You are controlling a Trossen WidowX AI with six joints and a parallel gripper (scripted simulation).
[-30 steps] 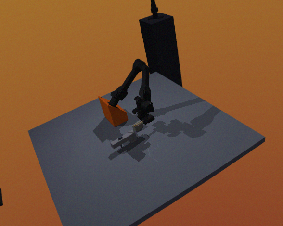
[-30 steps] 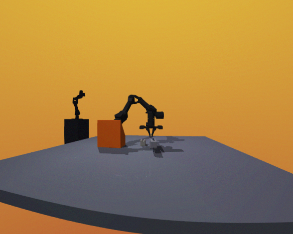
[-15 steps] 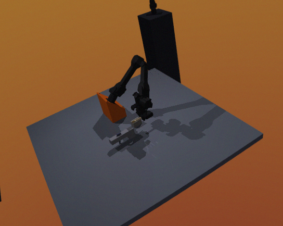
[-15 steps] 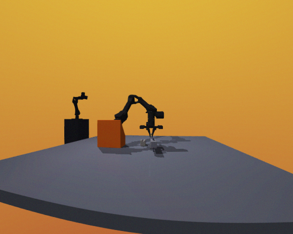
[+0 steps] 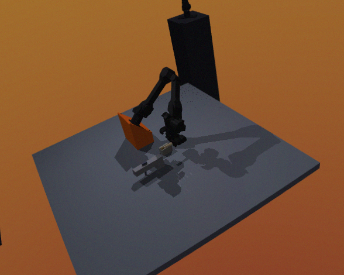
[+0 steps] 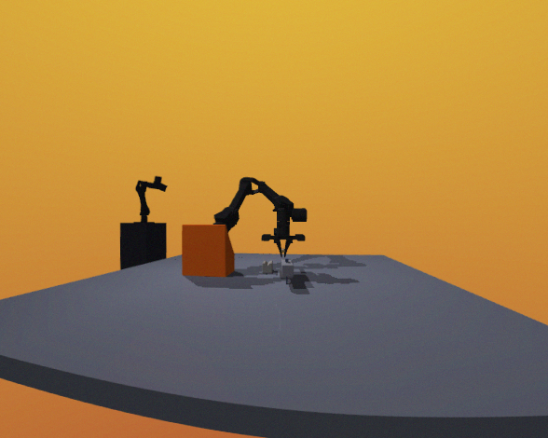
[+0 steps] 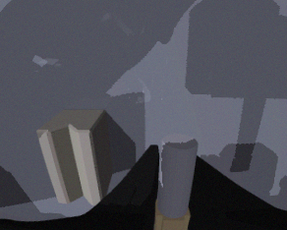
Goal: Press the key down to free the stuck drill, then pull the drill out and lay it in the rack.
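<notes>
The drill is 10 mm ahead of my gripper tip, 40 mm to the right of it and 30 mm above it. Round my gripper tip: rack 60 mm behind, 40 mm to the right, 40 mm below; then blue key 40 mm ahead, 220 mm to the right.
</notes>
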